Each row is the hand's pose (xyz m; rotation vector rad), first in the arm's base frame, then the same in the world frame.
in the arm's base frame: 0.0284 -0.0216 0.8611 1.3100 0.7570 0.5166
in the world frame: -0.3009 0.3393 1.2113 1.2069 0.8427 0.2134
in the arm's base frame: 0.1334 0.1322 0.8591 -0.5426 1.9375 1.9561
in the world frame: -0.1821 0.4728 1.1588 -0.2970 2.2444 1.7843
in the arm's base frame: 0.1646 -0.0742 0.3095 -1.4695 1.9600 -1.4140
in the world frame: -0.2767 0.1600 0.6701 -1.6350 2.0972 -1.6408
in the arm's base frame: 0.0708 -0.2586 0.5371 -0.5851 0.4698 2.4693
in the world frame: -0.3456 0.0396 0.9446 -0.4063 0.8197 2.3745
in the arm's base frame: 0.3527 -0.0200 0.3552 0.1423 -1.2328 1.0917
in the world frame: -0.0786 0.1943 0.6721 -0.0025 -0.9502 1.0665
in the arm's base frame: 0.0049 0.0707 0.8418 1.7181 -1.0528 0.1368
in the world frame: -0.3175 0.4284 1.1762 1.4411 -0.9784 0.0135
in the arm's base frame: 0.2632 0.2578 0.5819 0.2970 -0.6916 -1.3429
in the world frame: -0.0936 0.5212 0.8437 -0.0358 -0.7061 -1.3853
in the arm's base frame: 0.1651 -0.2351 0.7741 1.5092 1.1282 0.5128
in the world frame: -0.2067 0.0953 1.1525 1.4501 1.1724 0.1690
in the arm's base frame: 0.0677 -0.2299 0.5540 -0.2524 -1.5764 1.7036
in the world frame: -0.3424 0.0712 0.9551 -0.2944 -1.2284 1.7418
